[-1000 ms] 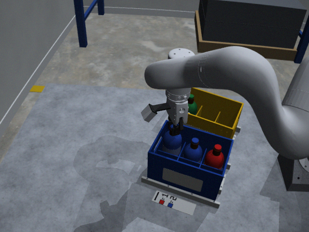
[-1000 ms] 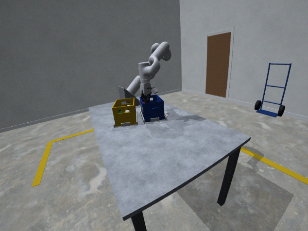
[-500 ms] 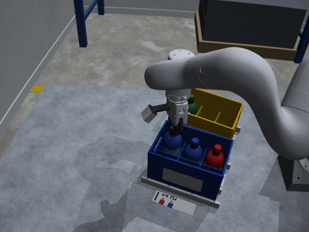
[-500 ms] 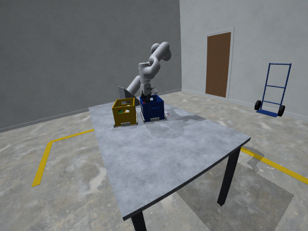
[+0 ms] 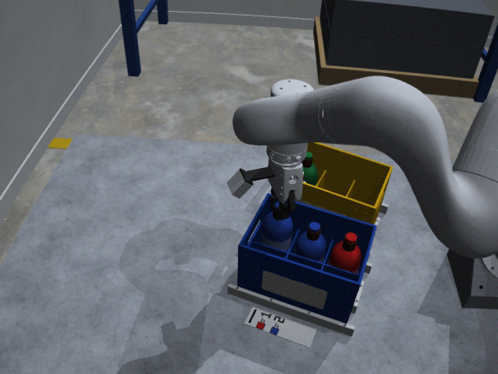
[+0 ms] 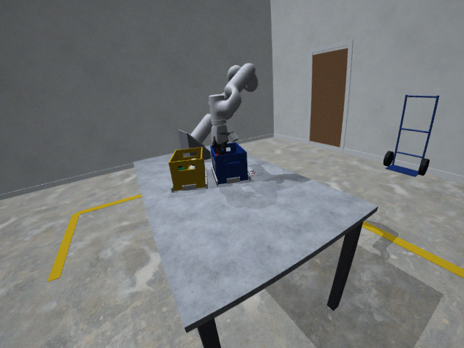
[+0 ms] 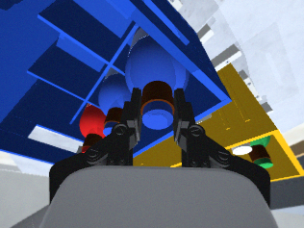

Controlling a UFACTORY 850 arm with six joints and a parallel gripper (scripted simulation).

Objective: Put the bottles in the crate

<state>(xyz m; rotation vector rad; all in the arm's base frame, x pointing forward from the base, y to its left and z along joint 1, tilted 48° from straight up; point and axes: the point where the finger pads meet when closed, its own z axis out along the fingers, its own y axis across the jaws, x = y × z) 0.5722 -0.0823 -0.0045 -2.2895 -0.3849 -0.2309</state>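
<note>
My hand is 7 cm past the blue crate, 7 cm to the right of it and 10 cm above it. From my hand the other things lie so: white-capped bottle (5 cm behind, 16 cm to the right, 10 cm below); yellow crate (15 cm behind, 16 cm to the right, 10 cm below); red-label bottle (16 cm behind, 6 cm to the left, 10 cm below).
</note>
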